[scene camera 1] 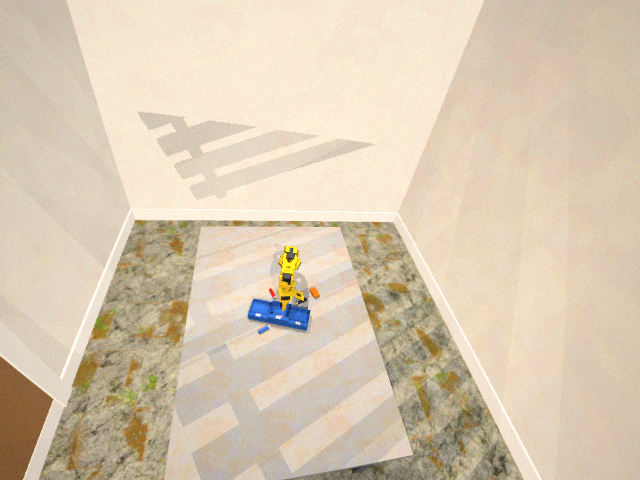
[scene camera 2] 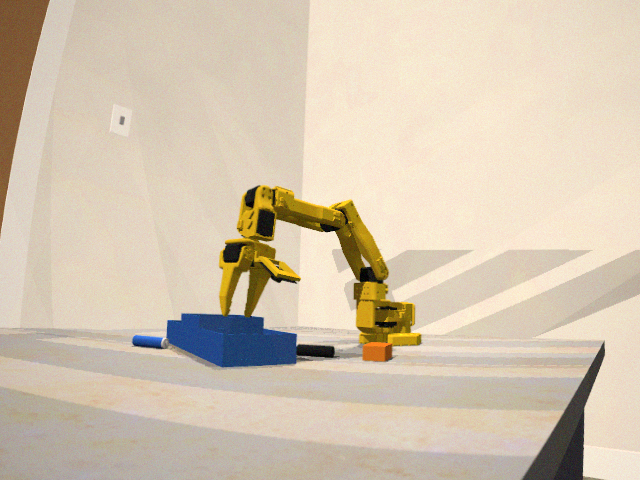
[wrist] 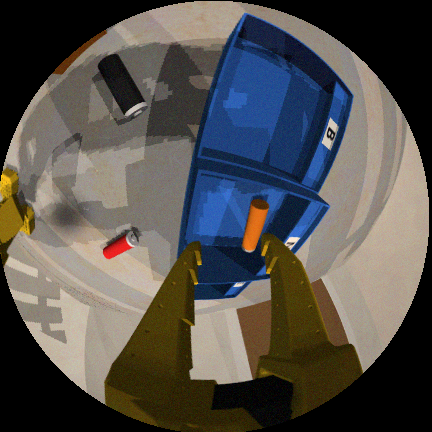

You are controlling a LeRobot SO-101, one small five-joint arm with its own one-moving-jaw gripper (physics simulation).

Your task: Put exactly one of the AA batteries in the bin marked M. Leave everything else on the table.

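Places are measured from the arm's base along level axes (x ahead, y left, z up), in millimetres.
Where they show: end effector, tool point: (scene camera 1: 282, 303) (scene camera 2: 246, 314) (wrist: 200, 249).
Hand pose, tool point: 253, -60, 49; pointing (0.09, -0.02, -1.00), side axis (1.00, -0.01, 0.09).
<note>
After its pixels a point has its place, as x, y, z.
An orange battery (wrist: 255, 226) {296, -79, 21} lies in the middle compartment of the blue bin block (scene camera 1: 250, 316) {289, -195, 20} (scene camera 2: 258, 351) {325, 45, 15} (wrist: 191, 185) {253, -33, 36}, whose label is partly hidden by a jaw in the wrist view. My gripper (scene camera 1: 283, 308) (scene camera 2: 237, 315) {253, -61, 49} (wrist: 231, 244) {253, -61, 49} is open over that compartment; its jaws stand apart with a gap and touch nothing, and the battery lies beyond the tips. A red battery (scene camera 1: 271, 292) {166, -101, 12} (wrist: 120, 245) {177, -90, 13}, a larger black battery (scene camera 2: 316, 350) {222, 37, 8} (wrist: 121, 86) and a blue battery (scene camera 1: 263, 329) {349, -145, 13} (scene camera 2: 149, 341) {351, -137, 9} lie on the table outside the bins.
An orange block (scene camera 1: 314, 292) {180, 93, 17} (scene camera 2: 377, 351) {196, 108, 11} lies on the table (scene camera 1: 320, 387) {597, 51, 0} (scene camera 2: 361, 413) {405, 224, 0} near the arm's base side. The compartment marked B (wrist: 250, 100) {291, 7, 7} adjoins the middle one, and a third compartment is at the other end. The black battery lies close to the bin block's arm side.
</note>
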